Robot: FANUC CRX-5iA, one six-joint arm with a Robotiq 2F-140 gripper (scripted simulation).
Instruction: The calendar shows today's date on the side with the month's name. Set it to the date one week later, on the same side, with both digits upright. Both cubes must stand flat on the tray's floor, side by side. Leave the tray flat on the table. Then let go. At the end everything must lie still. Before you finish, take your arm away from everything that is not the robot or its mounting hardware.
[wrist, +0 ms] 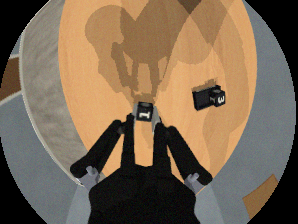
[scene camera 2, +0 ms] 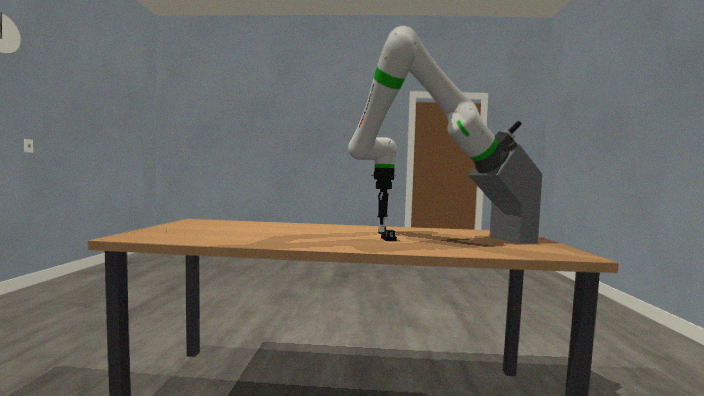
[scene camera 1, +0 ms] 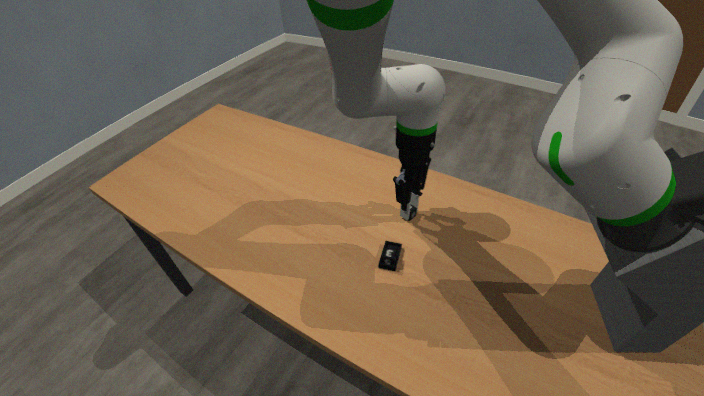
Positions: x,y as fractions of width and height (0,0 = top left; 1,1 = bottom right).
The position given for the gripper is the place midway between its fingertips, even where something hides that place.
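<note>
The gripper (scene camera 1: 0.58,0.54) is visible in the scene, and the same gripper (wrist: 0.48,0.49) can be seen in the wrist view too.
</note>
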